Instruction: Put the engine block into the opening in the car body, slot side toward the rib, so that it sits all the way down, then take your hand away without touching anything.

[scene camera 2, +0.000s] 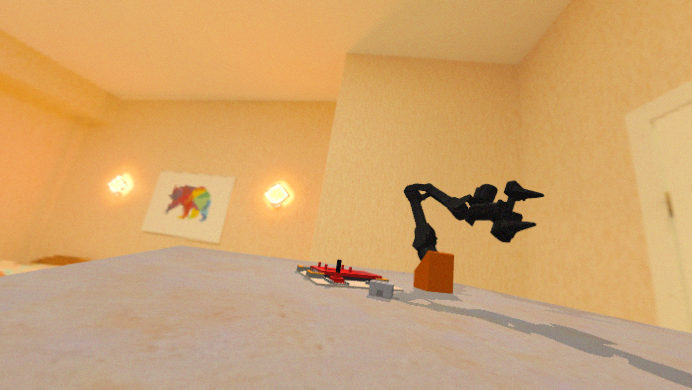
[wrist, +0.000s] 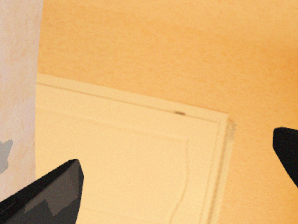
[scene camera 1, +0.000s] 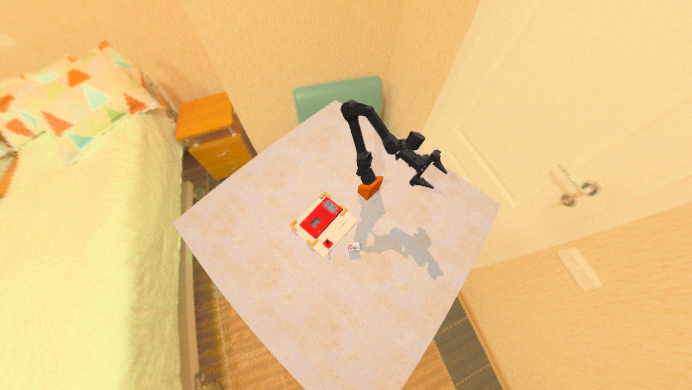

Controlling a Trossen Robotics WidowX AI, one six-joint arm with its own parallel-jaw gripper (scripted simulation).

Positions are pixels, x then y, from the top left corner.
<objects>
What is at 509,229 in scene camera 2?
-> My gripper.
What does my gripper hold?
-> Nothing.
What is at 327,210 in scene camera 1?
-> A red car body.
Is my gripper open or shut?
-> Open.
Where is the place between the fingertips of my gripper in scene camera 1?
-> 440,181
</objects>
